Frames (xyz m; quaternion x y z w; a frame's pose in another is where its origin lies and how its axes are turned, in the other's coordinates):
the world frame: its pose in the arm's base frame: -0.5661 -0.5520 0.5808 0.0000 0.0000 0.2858 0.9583
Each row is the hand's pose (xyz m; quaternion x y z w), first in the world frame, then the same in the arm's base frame.
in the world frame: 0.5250 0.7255 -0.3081 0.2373 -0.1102 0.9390 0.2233
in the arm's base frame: -0.5243 0.3426 0.2727 -0.2589 0.0378 -0.9636 0.0544
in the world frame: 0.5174 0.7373 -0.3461 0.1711 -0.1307 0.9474 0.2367
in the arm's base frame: -0.5371 0.3483 0.2347 -0.2013 0.0764 -0.9756 0.0439
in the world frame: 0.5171 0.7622 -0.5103 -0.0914 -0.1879 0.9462 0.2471
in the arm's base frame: -0.5510 0.3689 0.0705 0.0339 0.2062 -0.9773 0.0336
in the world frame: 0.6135 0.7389 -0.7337 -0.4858 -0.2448 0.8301 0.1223
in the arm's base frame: -0.4576 0.4022 -0.1529 0.3956 0.3734 -0.8304 0.1200
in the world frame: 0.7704 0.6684 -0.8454 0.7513 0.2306 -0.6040 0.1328
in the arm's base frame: -0.2877 0.4292 -0.2646 0.6540 0.4357 -0.5408 0.2999
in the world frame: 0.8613 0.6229 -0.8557 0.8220 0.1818 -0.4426 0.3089
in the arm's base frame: -0.1867 0.4409 -0.2749 0.7357 0.4091 -0.3358 0.4225
